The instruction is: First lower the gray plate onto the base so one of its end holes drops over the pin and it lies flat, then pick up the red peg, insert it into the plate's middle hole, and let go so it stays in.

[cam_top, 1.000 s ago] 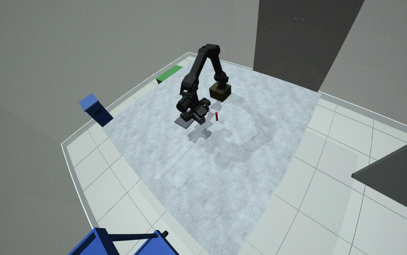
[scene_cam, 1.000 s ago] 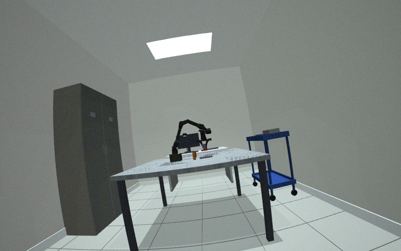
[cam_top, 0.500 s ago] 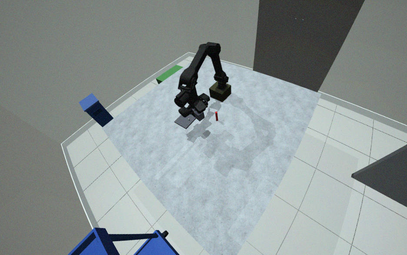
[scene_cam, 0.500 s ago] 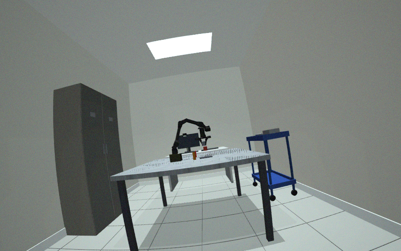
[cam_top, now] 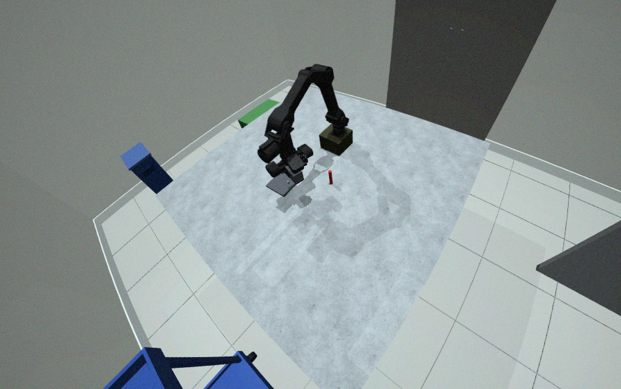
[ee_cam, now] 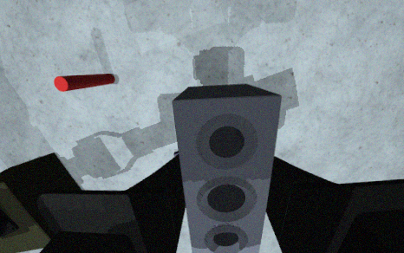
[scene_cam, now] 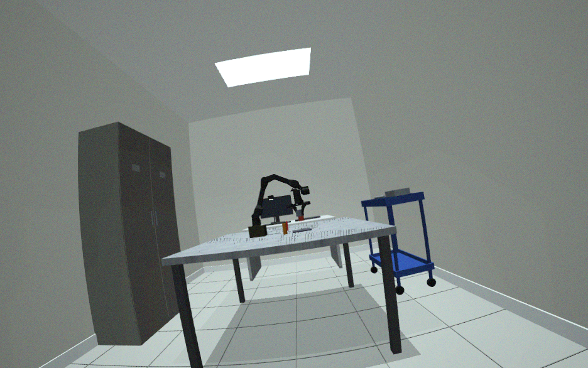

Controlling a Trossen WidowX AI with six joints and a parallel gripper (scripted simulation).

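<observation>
My gripper tip is 2 cm past the flat square base, 9 cm to the left of it and 11 cm above it. Also, from my gripper tip: orange cylinder: 15 cm behind, 15 cm to the right, 8 cm below; then red peg: 11 cm behind, 11 cm to the left, 8 cm below; then gray plate: 3 cm above.
</observation>
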